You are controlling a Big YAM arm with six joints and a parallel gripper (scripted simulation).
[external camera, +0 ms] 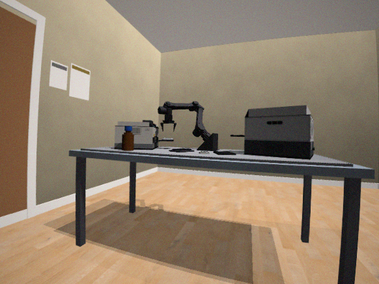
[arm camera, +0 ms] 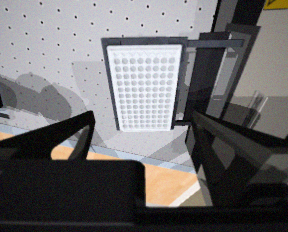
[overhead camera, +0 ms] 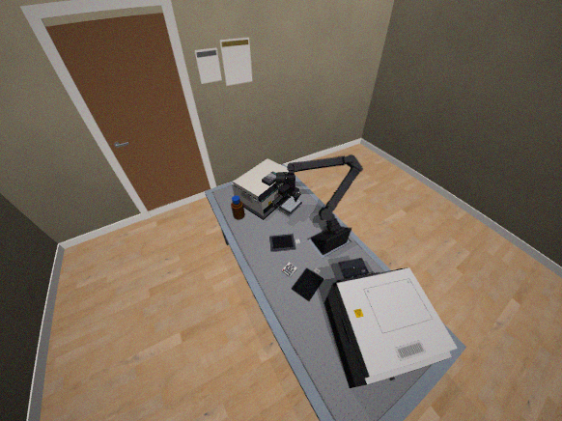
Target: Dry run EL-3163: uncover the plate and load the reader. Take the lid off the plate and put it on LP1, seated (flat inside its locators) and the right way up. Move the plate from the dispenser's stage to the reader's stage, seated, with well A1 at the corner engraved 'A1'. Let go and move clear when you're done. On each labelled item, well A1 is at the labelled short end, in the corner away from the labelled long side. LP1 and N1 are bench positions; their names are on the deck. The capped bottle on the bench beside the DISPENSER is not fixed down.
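My hand is 10 mm past the well plate, 10 mm to the left of it and 70 mm above it. The rest, counted from my hand: brown capped bottle: 340 mm ahead, 180 mm to the right, 50 mm below; then grey-blue LP1 pad: 190 mm ahead, 200 mm to the left, 160 mm below; then dark see-through lid: 190 mm ahead, 200 mm to the left, 150 mm below.
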